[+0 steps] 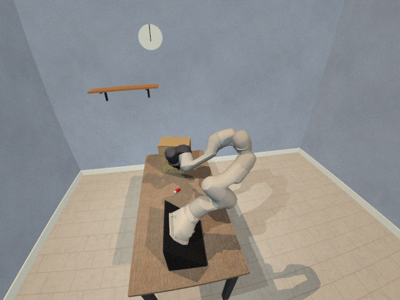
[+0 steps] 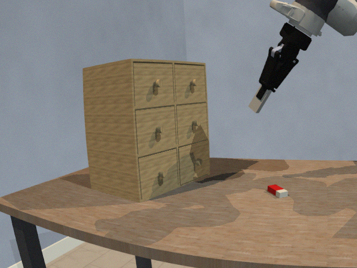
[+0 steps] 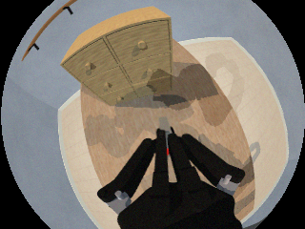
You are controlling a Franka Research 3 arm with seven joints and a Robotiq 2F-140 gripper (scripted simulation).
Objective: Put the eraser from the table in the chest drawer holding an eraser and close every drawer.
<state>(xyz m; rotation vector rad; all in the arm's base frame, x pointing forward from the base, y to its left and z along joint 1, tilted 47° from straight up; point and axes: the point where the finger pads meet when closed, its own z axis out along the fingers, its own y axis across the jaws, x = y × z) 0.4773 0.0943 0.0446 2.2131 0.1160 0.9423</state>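
Right now my hand is 26 cm short of the blue eraser, 9 cm to the right of it and 21 cm above it.
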